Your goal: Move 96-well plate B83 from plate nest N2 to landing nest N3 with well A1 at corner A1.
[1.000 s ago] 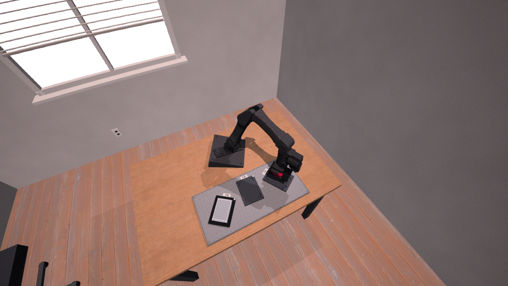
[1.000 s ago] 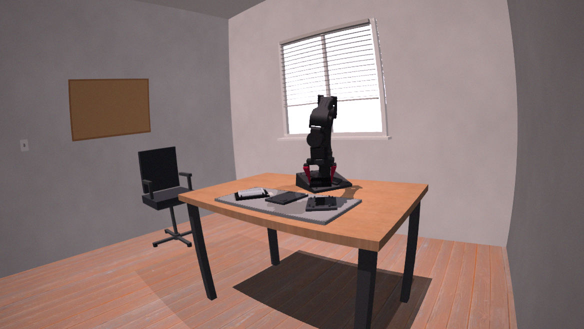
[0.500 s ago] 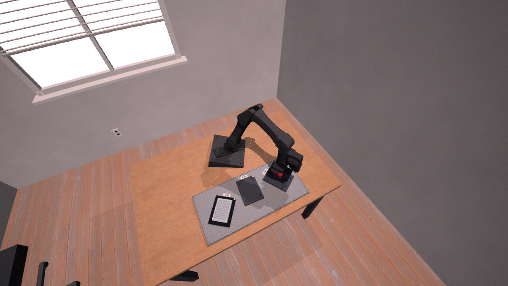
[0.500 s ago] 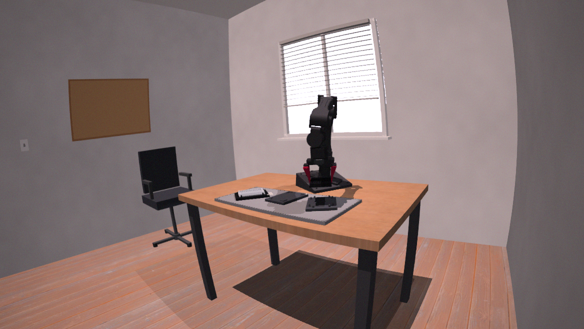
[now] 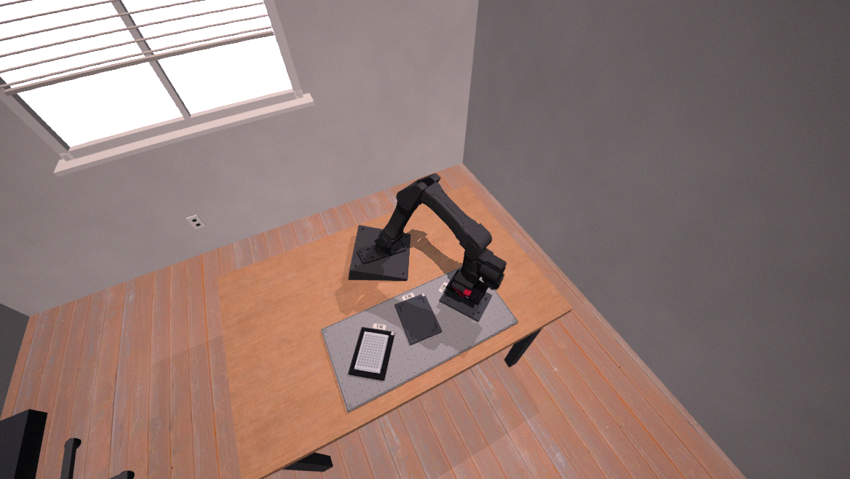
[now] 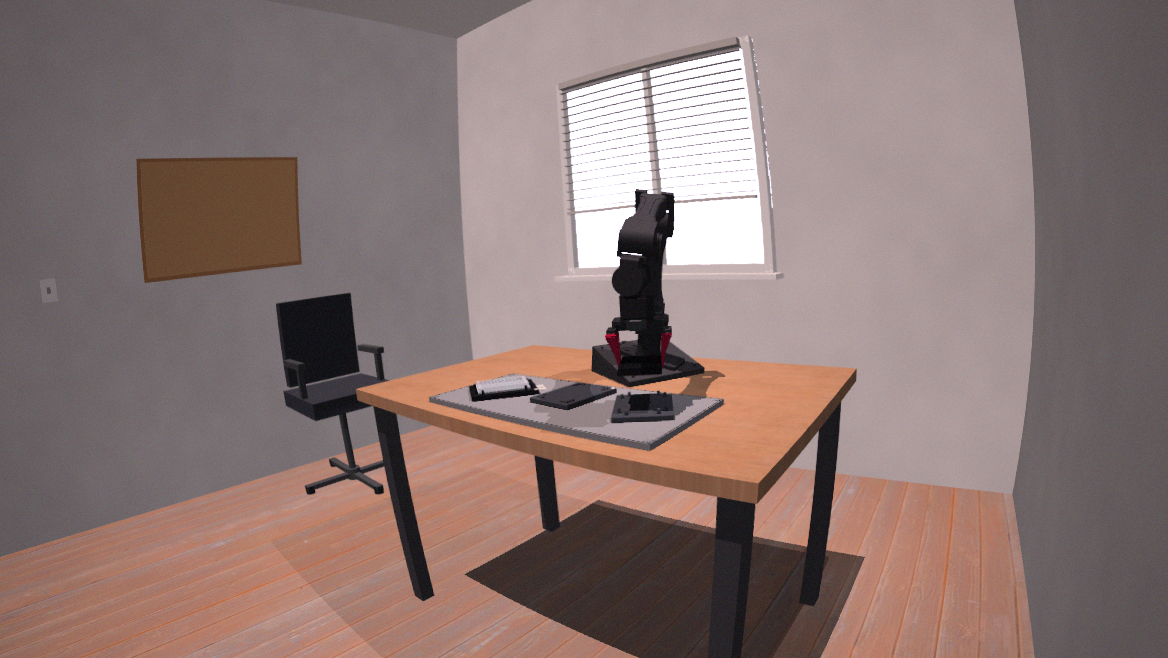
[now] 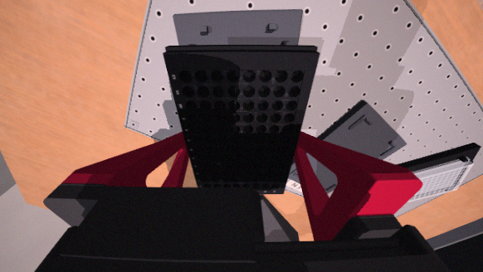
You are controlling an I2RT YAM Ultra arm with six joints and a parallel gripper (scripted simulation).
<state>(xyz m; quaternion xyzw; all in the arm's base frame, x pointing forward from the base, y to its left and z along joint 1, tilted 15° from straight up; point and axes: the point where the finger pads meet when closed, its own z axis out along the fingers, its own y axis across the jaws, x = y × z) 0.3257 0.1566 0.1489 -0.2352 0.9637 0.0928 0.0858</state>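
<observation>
My gripper is now 2 cm past the dark landing nest N3, 19 cm to the left of it and 9 cm above it. Also, from my hand: black 96-well plate B83: right at my hand; then N2 label: 8 cm behind, 4 cm to the right, 10 cm below; then plate nest N2: 9 cm below.
</observation>
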